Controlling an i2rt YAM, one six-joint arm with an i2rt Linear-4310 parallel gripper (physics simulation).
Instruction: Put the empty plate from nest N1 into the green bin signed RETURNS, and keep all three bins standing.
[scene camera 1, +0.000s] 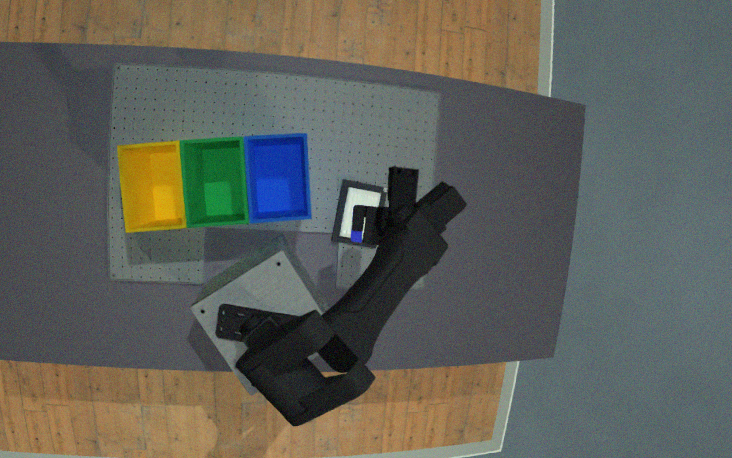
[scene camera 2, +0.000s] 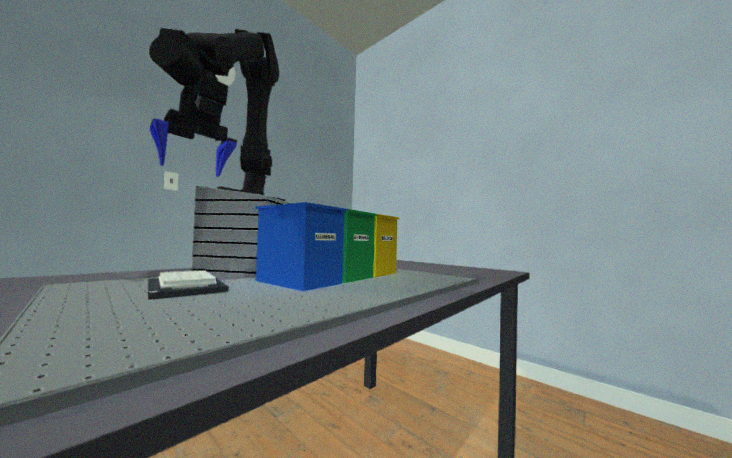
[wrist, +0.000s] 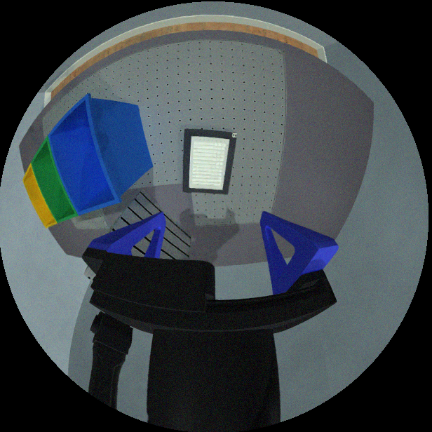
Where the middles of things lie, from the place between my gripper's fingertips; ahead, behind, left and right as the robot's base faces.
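The dark rectangular nest (scene camera 1: 342, 198) is 1 cm behind my hand and 23 cm below it. There's a green bin (scene camera 1: 213, 170) too, 35 cm to the left of my hand, 1 cm ahead of it and 15 cm below it, and a blue bin (scene camera 2: 300, 245) that's 22 cm to the left of my hand, 5 cm ahead of it and 15 cm below it. And I can see the white plate (scene camera 1: 355, 196), which is 22 cm below my hand and 1 cm behind it.
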